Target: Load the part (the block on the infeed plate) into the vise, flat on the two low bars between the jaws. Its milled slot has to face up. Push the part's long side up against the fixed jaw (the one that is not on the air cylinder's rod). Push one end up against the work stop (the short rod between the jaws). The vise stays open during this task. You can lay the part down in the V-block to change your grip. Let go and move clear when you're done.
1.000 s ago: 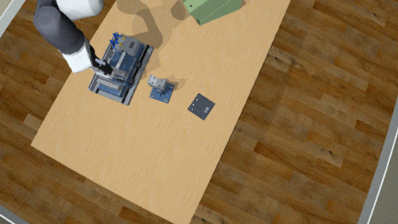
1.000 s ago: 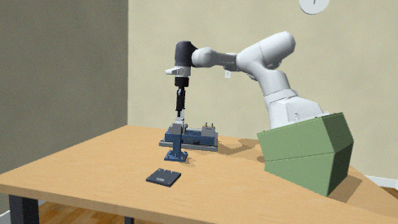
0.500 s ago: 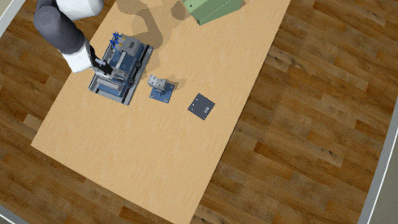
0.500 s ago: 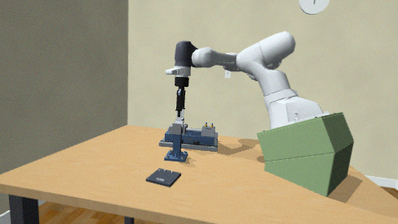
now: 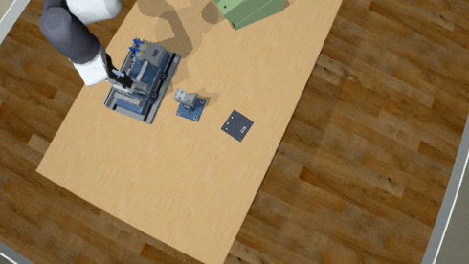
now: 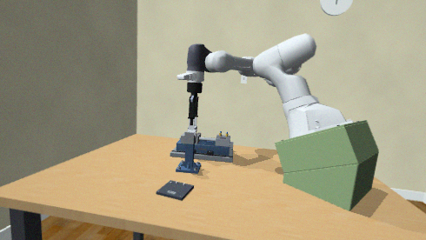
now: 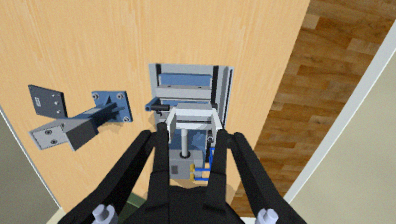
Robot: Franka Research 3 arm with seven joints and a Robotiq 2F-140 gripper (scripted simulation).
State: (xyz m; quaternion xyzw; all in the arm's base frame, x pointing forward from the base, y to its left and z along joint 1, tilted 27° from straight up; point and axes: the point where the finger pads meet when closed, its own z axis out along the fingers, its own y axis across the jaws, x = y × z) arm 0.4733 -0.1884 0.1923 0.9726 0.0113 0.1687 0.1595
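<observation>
The grey part is 20 mm below my hand. Also, from my hand: vise 70 mm behind, 20 mm to the left, 100 mm below; dark work stop rod 10 mm ahead, 70 mm to the left, 50 mm below; grey air cylinder 160 mm behind, 30 mm to the left, 60 mm below.
</observation>
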